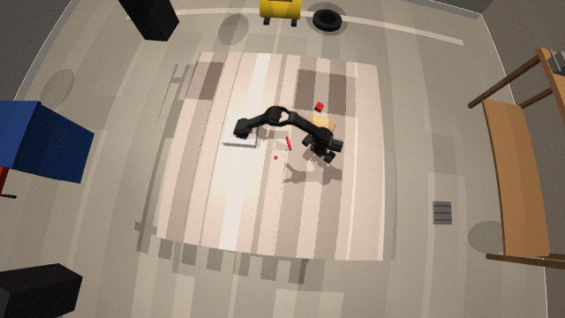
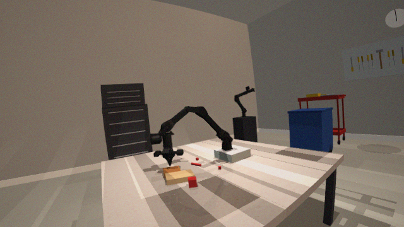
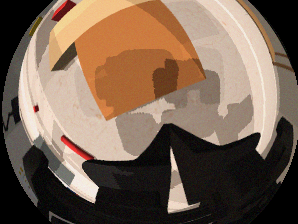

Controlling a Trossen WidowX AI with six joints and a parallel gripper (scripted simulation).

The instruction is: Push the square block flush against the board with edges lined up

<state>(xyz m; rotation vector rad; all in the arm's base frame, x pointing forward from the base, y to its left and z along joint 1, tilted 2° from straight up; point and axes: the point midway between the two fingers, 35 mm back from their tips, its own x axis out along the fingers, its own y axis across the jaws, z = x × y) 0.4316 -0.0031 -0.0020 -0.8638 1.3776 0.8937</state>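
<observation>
My gripper tip is 1 cm short of the orange flat square, 8 cm to the right of it and 1 cm above it. The rest, counted from my gripper tip: tan board: 1 cm behind, 18 cm to the left, 1 cm below; then thin red stick: 17 cm behind, 3 cm to the left, 2 cm below; then red square block: 4 cm behind, 30 cm to the left, 1 cm below.
</observation>
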